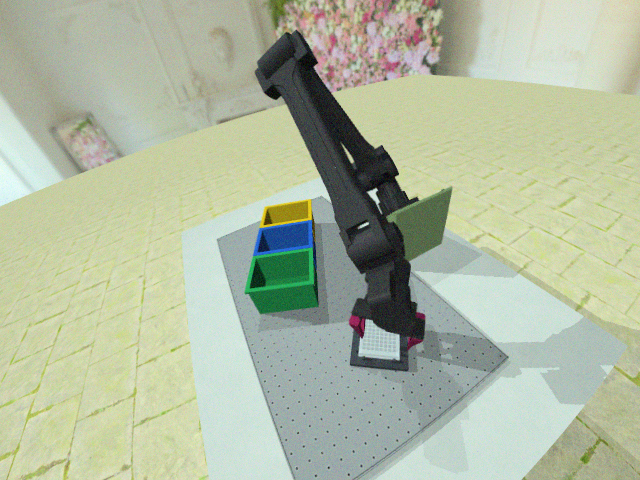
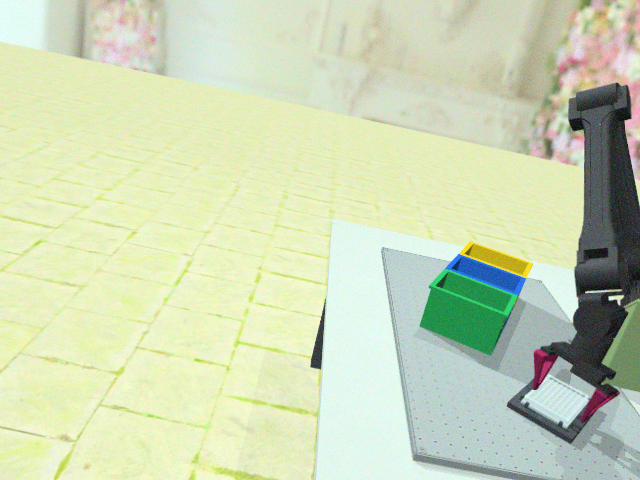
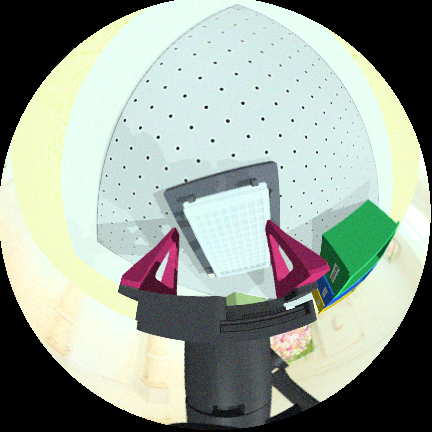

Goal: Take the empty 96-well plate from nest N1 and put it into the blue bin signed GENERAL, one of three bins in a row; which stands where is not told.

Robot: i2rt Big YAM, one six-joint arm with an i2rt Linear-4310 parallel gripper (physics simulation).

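Frame: origin at the arm's base, x ahead, y left, z up, level; metres.
Where they show: gripper, fingertip midpoint: (image 1: pixel 384 341) (image 2: pixel 557 405) (image 3: pixel 221 227); arm's base, origin of the base link: (image 1: pixel 398 212).
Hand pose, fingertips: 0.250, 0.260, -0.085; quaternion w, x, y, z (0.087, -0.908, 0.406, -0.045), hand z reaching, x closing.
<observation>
Things, the pixels of their top centre, and the offset from my fingertips, as dx, dy, dz. Level surfaces: height alone.
- white 96-well plate, middle of its top: (image 3: pixel 236 245) (image 2: pixel 557 396) (image 1: pixel 379 328) -0.011, -0.032, -0.001
- dark nest, middle of its top: (image 3: pixel 236 243) (image 2: pixel 557 398) (image 1: pixel 380 329) -0.012, -0.032, -0.005
- blue bin, middle of its top: (image 2: pixel 486 273) (image 1: pixel 283 236) (image 3: pixel 351 287) +0.071, -0.384, +0.072
- grey perforated board, its level: dz -0.027
The white 96-well plate (image 1: pixel 379 348) (image 2: pixel 555 400) (image 3: pixel 235 235) sits in the dark nest (image 1: pixel 379 364) (image 2: pixel 540 421) (image 3: pixel 220 185). My gripper (image 1: pixel 386 341) (image 2: pixel 560 403) (image 3: pixel 221 227) is open and empty, with its magenta fingers on either side of the plate, tips low near its edges. Whether they touch it I cannot tell. The blue bin (image 1: pixel 286 237) (image 2: pixel 488 273) (image 3: pixel 325 290) stands in the middle of the row, between the green bin (image 1: pixel 289 299) (image 2: pixel 460 320) (image 3: pixel 360 245) and the yellow bin (image 1: pixel 289 212) (image 2: pixel 498 259) (image 3: pixel 318 301). The bins' small signs are unreadable.
The nest and bins stand on a grey perforated board (image 1: pixel 330 392) (image 2: pixel 444 413) (image 3: pixel 225 105). A light green upright panel (image 1: pixel 423 227) (image 2: pixel 628 351) stands close behind the gripper, on the side away from the bins. The green bin is the nearest bin to the nest.
</observation>
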